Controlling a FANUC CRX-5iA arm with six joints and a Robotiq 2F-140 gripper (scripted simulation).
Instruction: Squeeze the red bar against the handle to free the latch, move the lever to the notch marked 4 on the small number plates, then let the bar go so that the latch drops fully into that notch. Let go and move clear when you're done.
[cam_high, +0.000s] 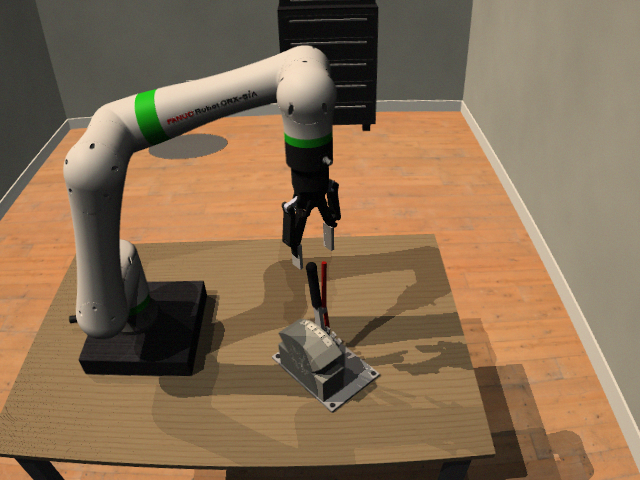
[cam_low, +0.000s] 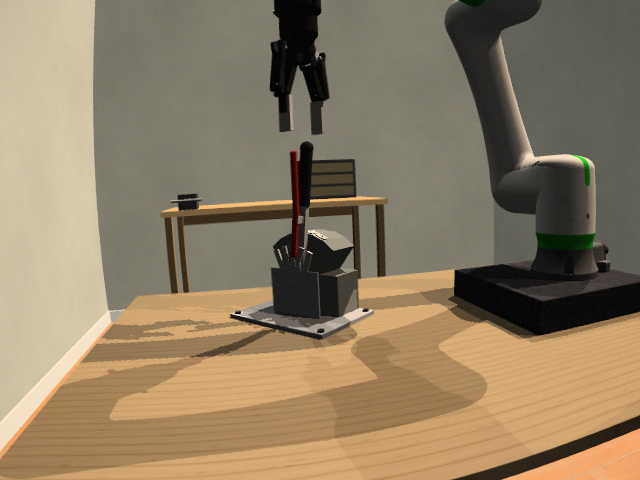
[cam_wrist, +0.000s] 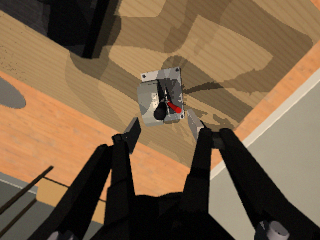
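Now: the red bar 2 cm ahead of my hand, 1 cm to the right of it and 19 cm below it.
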